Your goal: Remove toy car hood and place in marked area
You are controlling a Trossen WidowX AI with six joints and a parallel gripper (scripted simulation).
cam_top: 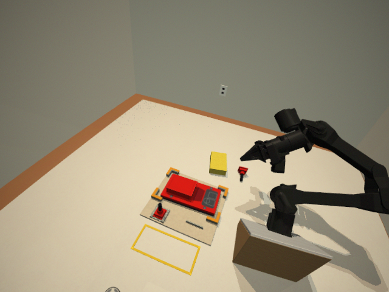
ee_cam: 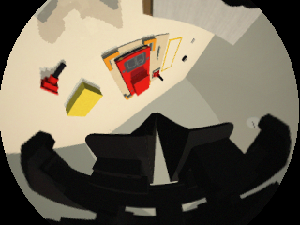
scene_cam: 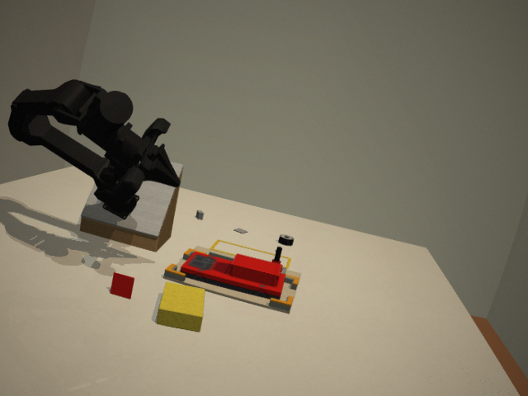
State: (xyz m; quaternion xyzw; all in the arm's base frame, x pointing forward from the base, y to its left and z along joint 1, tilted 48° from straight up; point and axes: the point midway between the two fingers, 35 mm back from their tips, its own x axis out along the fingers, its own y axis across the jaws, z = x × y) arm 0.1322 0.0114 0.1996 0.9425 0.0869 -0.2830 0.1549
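My gripper tip is now 160 mm short of the red hood, 140 mm above it and 80 mm to the right of it. From my gripper tip the other things lie so: black ring (450 mm to the left, 170 mm below, 160 mm ahead); yellow block (170 mm below, 120 mm to the right, 90 mm ahead); tan baseplate (170 mm below, 130 mm ahead, 100 mm to the left).
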